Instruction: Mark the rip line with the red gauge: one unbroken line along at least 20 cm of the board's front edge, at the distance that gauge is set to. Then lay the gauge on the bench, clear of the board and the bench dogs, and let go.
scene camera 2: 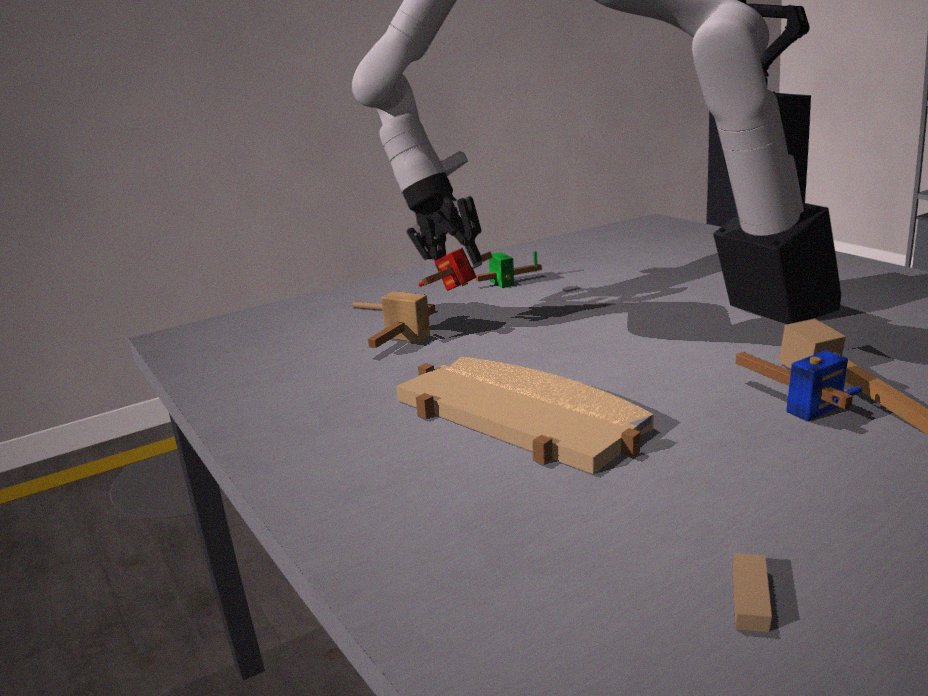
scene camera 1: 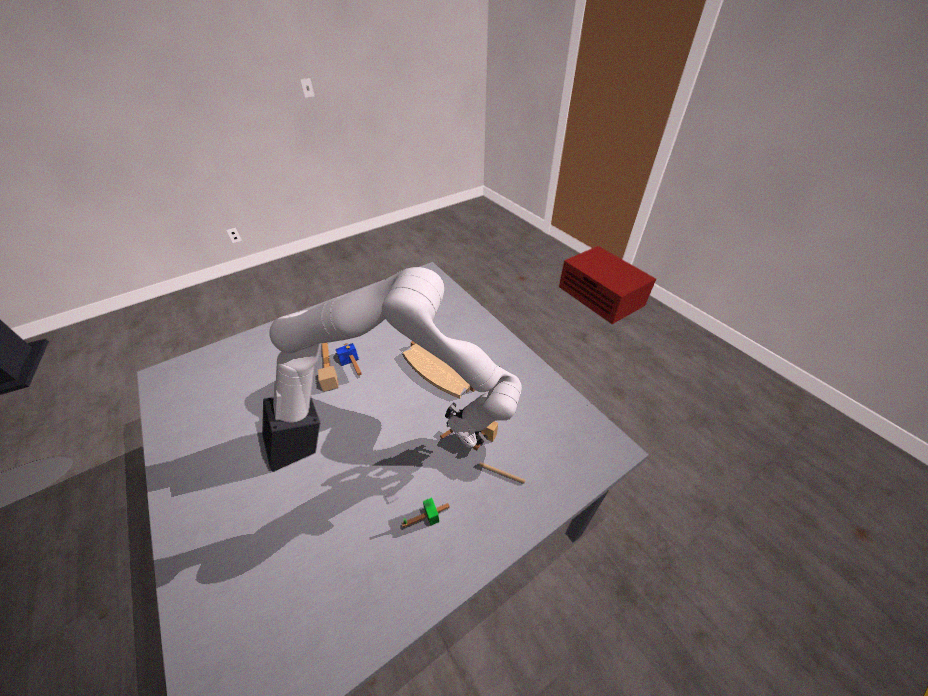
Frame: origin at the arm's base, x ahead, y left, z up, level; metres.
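Seen in the pictures: gripper, fingertip midpoint: (scene camera 2: 464,273); arm's base at its link origin: (scene camera 2: 770,220) (scene camera 1: 291,410).
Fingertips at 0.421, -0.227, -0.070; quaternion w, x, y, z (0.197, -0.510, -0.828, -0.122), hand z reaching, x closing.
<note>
Pixels of each thing's top centre, then the offset from my fingertips to it, as dx, dy, dz. Level surfaces: height alone.
- red gauge at its top centre: (scene camera 2: 454,247) +0.014, +0.002, +0.044
- bench at its surface level: dz -0.085
- pale board at its top centre: (scene camera 2: 524,396) (scene camera 1: 439,365) +0.073, +0.322, -0.065
- plain wooden gauge at its top centre: (scene camera 2: 402,297) (scene camera 1: 487,420) +0.109, +0.008, -0.018
- green gauge at its top centre: (scene camera 2: 508,254) (scene camera 1: 424,509) -0.164, -0.164, -0.031
- blue gauge at its top centre: (scene camera 2: 798,348) (scene camera 1: 347,353) -0.220, +0.478, -0.016
- small wood block at its top centre: (scene camera 2: 752,583) +0.083, +0.719, -0.069
The red gauge (scene camera 2: 455,269), a red block on a brown beam, hangs tilted above the bench (scene camera 2: 299,479) (scene camera 1: 247,614) in camera 2. In camera 1 its red block is hidden by my gripper (scene camera 1: 466,434) (scene camera 2: 455,259). My gripper points down with its fingers on either side of the red block, shut on it. The pale board (scene camera 2: 509,415) (scene camera 1: 436,370) lies flat on the bench, one long edge straight, the other curved and rough. Brown bench dogs (scene camera 2: 425,406) (scene camera 2: 542,449) (scene camera 2: 631,442) stand against its edges. The arm hides part of the board in camera 1.
A plain wooden gauge (scene camera 2: 405,316) (scene camera 1: 490,430) stands near my gripper. The green gauge (scene camera 1: 431,511) (scene camera 2: 500,269) lies beyond it. The blue gauge (scene camera 2: 813,385) (scene camera 1: 347,354) and a mallet (scene camera 2: 811,340) (scene camera 1: 327,378) lie nearer the arm's base. A small wood block (scene camera 2: 751,588) lies apart.
</note>
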